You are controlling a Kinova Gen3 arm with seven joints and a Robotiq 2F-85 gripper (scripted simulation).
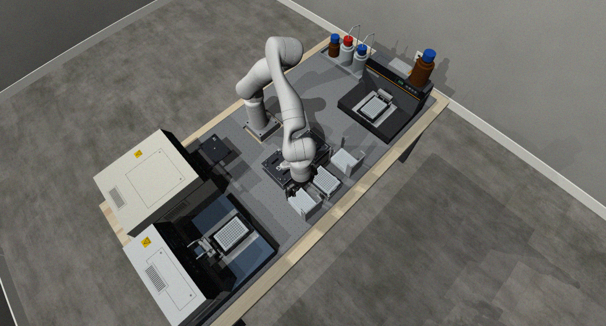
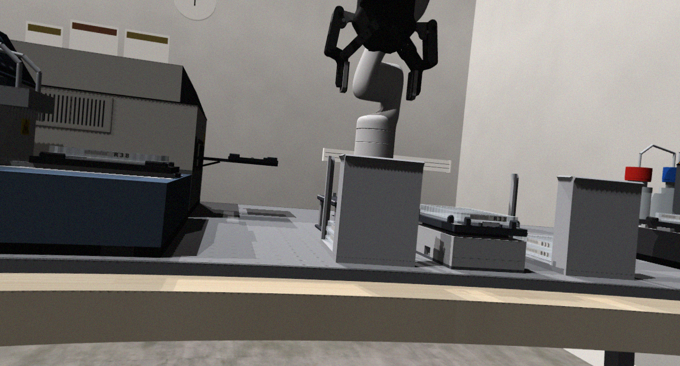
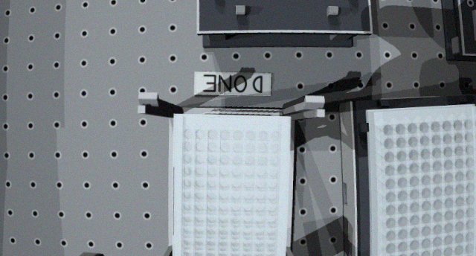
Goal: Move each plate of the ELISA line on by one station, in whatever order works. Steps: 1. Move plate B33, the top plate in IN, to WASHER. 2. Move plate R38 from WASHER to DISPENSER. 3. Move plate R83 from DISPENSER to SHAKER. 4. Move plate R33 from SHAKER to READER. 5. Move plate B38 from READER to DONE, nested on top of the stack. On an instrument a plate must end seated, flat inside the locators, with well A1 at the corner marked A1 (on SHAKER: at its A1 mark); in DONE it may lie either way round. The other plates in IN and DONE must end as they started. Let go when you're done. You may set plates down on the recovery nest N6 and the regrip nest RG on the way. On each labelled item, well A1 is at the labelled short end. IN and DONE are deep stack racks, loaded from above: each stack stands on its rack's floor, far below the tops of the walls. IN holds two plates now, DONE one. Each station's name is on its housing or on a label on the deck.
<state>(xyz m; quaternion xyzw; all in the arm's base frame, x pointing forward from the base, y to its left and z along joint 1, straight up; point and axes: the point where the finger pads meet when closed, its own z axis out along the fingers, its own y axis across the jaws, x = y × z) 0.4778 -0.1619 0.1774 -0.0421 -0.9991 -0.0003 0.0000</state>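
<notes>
The plate R33 lies 14 cm to the left of my hand and 16 cm below it. The rest, counted from my hand: RG nest: 20 cm behind, 5 cm to the left, 16 cm below; plate B38: 19 cm below; plate B33: 30 cm to the left, 19 cm below.
</notes>
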